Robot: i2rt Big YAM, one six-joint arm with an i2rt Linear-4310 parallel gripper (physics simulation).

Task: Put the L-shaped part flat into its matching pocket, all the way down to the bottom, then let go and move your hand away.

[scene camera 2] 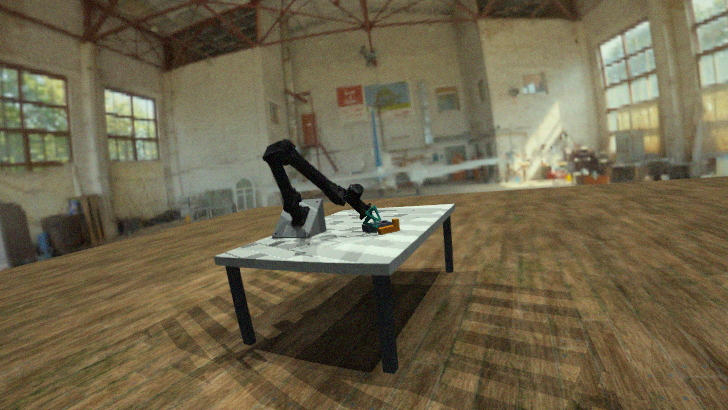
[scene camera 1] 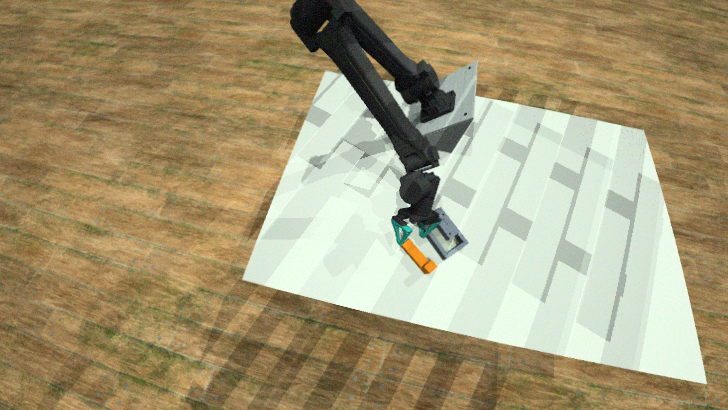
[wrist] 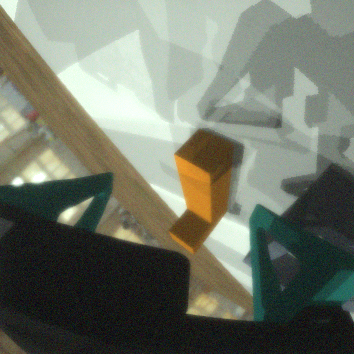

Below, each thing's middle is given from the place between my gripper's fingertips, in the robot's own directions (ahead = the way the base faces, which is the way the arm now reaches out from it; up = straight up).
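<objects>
Grey pocket block [scene camera 1: 446, 238]: 10 cm to the left of my hand, 6 cm behind, 3 cm below. Orange L-shaped part [wrist: 203, 161]: my hand 4 cm short of it, 3 cm to the right of it, 2 cm above it. Going by their middles, orange L-shaped part nearest to my hand of the things named here.
</objects>
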